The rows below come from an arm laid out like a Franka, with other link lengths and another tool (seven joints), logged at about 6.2 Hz.
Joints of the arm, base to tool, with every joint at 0 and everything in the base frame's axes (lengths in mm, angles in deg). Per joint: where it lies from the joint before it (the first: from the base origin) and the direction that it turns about. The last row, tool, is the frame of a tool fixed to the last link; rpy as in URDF.
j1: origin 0 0 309.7 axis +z
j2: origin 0 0 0 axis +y
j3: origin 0 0 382.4 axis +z
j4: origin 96.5 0 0 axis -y
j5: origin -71.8 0 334.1 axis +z
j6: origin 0 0 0 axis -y
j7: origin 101.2 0 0 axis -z
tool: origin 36 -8 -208.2 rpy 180 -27.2 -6.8
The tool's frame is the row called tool.
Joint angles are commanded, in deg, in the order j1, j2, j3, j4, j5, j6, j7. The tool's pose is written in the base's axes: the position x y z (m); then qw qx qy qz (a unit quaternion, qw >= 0). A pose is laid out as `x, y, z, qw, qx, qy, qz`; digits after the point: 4 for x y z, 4 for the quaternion.
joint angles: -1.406 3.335 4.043 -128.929 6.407 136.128 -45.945
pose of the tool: 0.5598, 0.0514, 0.3175, 0.1037, -0.9090, -0.3034, -0.2664
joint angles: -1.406 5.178 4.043 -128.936 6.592 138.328 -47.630
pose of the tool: 0.5669, 0.0517, 0.3051, 0.1055, -0.9042, -0.3146, -0.2689
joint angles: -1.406 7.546 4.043 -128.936 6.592 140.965 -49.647
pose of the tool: 0.5747, 0.0519, 0.2882, 0.1070, -0.8984, -0.3294, -0.2701
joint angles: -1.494 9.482 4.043 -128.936 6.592 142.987 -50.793
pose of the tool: 0.5804, 0.0509, 0.2739, 0.1076, -0.8956, -0.3366, -0.2703
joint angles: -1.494 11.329 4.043 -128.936 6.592 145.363 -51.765
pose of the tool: 0.5868, 0.0505, 0.2612, 0.1065, -0.8920, -0.3434, -0.2738
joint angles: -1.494 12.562 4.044 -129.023 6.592 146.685 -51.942
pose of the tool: 0.5895, 0.0501, 0.2513, 0.1063, -0.8919, -0.3440, -0.2737
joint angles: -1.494 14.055 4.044 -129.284 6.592 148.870 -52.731
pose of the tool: 0.5930, 0.0497, 0.2397, 0.1050, -0.8890, -0.3495, -0.2765
